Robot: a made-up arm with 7 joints.
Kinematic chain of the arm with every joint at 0, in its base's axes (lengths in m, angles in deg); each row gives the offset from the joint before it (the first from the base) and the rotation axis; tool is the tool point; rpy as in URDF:
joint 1: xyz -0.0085 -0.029 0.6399 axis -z
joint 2: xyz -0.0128 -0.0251 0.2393 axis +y
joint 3: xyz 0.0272 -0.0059 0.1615 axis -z
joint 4: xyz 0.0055 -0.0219 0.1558 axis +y
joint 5: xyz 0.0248 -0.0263 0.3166 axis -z
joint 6: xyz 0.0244 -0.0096 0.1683 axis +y
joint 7: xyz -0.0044 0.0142 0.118 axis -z
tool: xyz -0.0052 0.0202 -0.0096 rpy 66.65 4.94 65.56
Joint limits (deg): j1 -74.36..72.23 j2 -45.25..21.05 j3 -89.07..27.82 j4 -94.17..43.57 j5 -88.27..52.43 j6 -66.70..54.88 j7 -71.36..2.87
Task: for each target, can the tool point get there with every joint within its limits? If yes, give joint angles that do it. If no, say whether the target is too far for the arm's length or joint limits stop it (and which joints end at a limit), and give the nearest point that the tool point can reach.
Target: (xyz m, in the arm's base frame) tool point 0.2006 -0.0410 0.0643
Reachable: no: joint limits stop it (at a limit: joint 1, joint 2, joint 4, joint 6) | nearest point 0.0317 -0.5468 0.7129 | short by 0.840 m
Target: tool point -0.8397 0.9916 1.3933
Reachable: no: too far | nearest point -0.5154 0.5933 1.2683 | short by 0.529 m
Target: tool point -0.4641 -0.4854 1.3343
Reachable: yes | joints -9.89 -14.23 -37.33 -69.93 -12.26 10.73 -15.23
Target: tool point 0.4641 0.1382 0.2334
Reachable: no: joint limits stop it (at a limit: joint 1, joint 2, joint 3, joint 4) | nearest point 0.0269 0.4833 0.7337 | short by 0.749 m
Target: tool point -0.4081 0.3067 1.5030
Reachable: yes | joints 46.43 -18.83 13.37 -29.95 -44.70 -55.68 -61.22
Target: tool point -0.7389 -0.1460 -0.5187
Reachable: no: too far | nearest point -0.6039 -0.1244 0.6748 | short by 1.201 m
